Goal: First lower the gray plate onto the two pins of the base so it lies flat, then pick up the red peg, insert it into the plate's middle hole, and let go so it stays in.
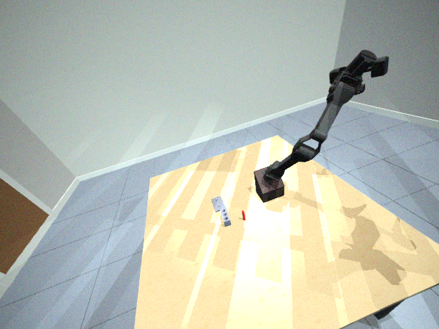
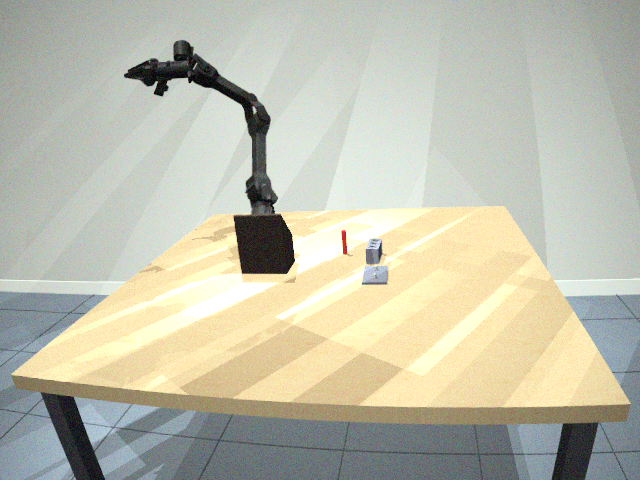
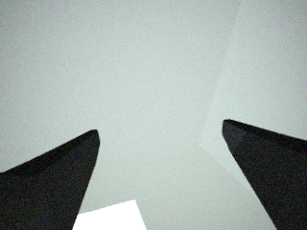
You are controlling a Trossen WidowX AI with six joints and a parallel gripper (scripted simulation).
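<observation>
The gray plate is 76 cm ahead of my gripper tip, 5 cm to the left of it and 61 cm below it. Also, from my gripper tip: red peg 66 cm ahead, 9 cm to the left, 61 cm below.
</observation>
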